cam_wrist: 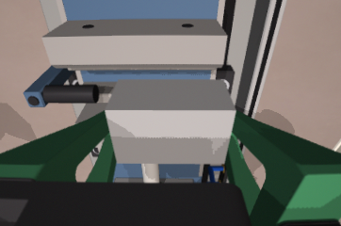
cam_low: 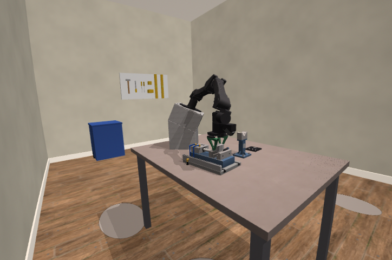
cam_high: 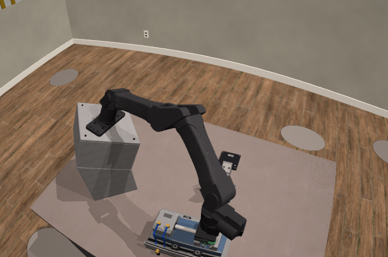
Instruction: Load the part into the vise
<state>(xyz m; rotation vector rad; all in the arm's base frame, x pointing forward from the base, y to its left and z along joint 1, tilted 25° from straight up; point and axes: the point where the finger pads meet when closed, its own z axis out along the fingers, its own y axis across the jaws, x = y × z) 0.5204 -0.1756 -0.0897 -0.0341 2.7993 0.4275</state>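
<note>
Right now the part is right at my hand. Round my hand: work stop rod 70 mm to the left, 30 mm below; air cylinder 160 mm behind, 40 mm below, 10 mm to the left; piston rod 80 mm behind, 40 mm below, 10 mm to the left.
</note>
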